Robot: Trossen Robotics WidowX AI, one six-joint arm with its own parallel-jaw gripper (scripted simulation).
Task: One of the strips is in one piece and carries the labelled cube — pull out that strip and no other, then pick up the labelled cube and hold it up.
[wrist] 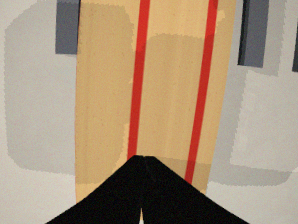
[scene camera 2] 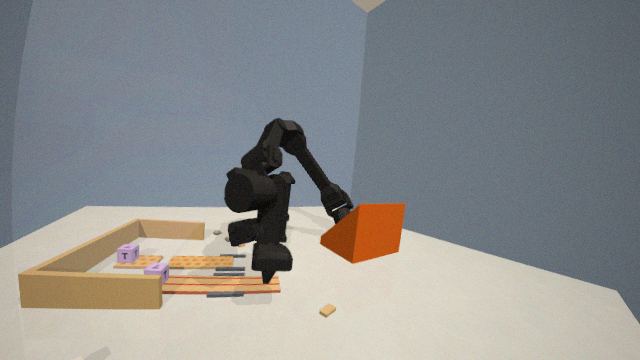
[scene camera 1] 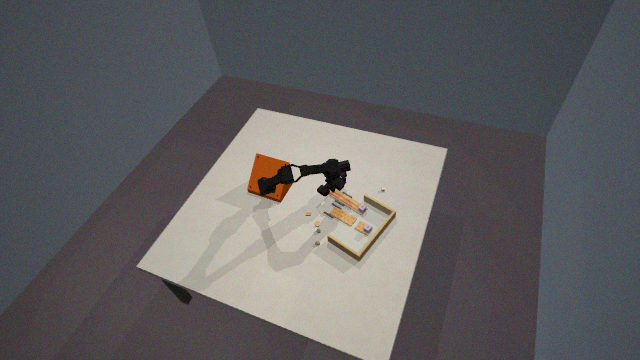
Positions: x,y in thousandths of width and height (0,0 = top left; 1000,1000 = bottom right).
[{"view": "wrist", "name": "gripper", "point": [478,743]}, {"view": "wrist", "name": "striped strip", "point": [502,382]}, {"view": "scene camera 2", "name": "gripper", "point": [415,785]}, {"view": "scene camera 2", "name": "striped strip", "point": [290,790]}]
